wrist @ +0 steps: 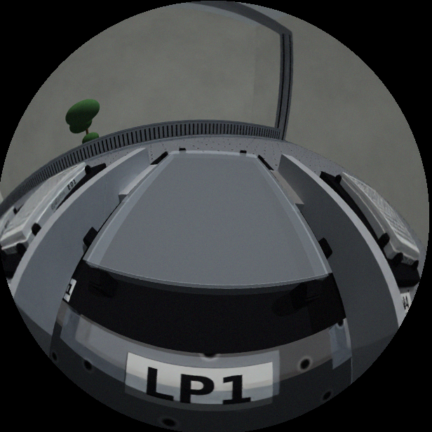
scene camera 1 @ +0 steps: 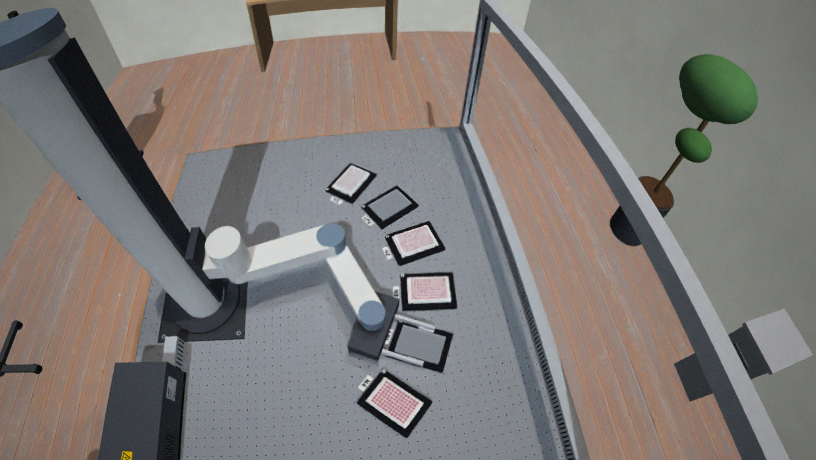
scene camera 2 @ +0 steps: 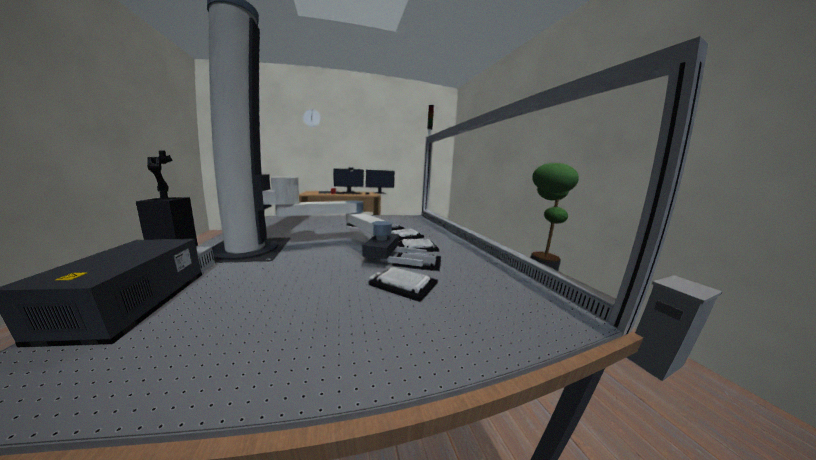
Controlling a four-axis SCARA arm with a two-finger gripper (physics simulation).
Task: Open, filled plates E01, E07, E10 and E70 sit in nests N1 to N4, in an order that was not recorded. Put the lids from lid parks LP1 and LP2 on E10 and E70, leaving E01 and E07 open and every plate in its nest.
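My gripper is shut on the grey lid at lid park LP1, with the finger pads against its two long sides; the lid sits low over the park. Another grey lid lies in LP2. Open plates sit in N1, N2, N3 and N4. The N3 plate shows the label E01 in the wrist view. The N4 plate shows no readable name. The N1 and N2 names are unreadable.
The nests and parks form an arc on the perforated table. N3 and N4 flank LP1 closely, just outside the fingers. A framed guard runs along the far side. A dark control box stands near the arm's column.
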